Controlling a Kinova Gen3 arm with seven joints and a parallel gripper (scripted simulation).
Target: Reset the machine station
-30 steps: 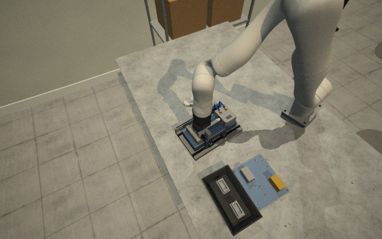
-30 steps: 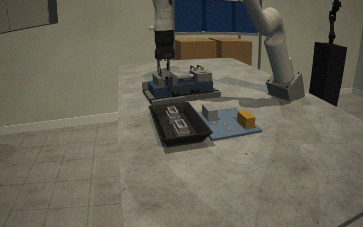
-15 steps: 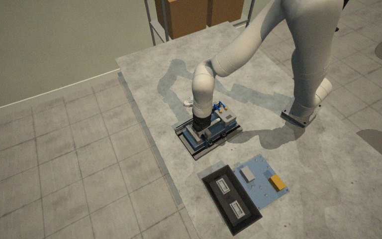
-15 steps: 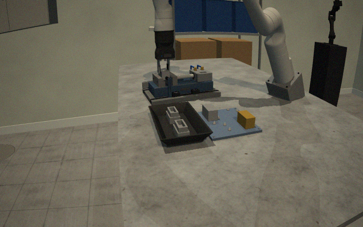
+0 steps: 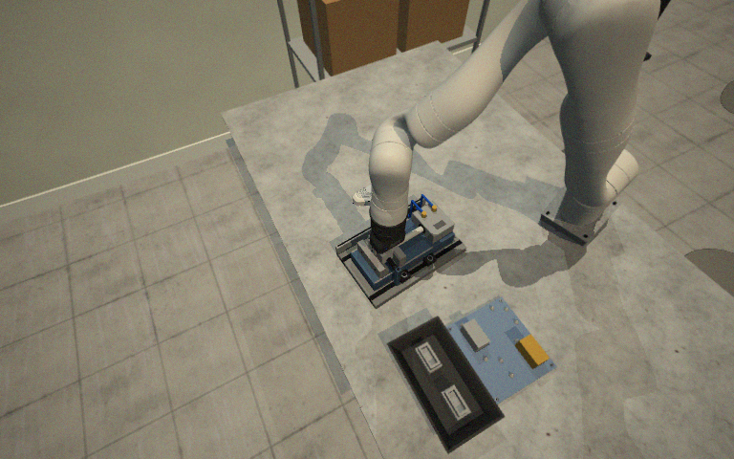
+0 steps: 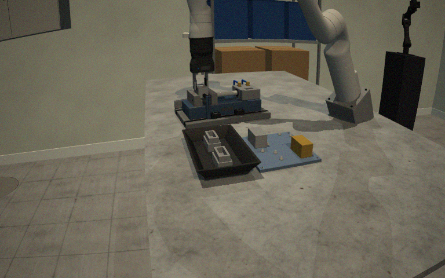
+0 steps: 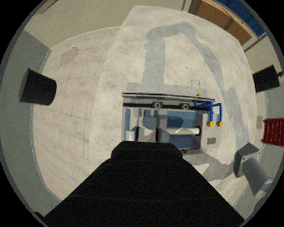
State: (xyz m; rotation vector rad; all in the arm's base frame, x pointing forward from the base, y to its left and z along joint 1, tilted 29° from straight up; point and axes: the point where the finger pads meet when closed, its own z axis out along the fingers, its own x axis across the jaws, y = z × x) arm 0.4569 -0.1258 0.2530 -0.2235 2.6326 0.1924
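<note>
Right now the fixed jaw is 50 mm below my hand, 30 mm ahead of it and 10 mm to the left of it. Also, from my hand: gray blank 260 mm to the left, 130 mm behind, 100 mm below; vise 80 mm below, 70 mm behind, 20 mm to the right; infeed plate 300 mm to the left, 180 mm behind, 120 mm below.
</note>
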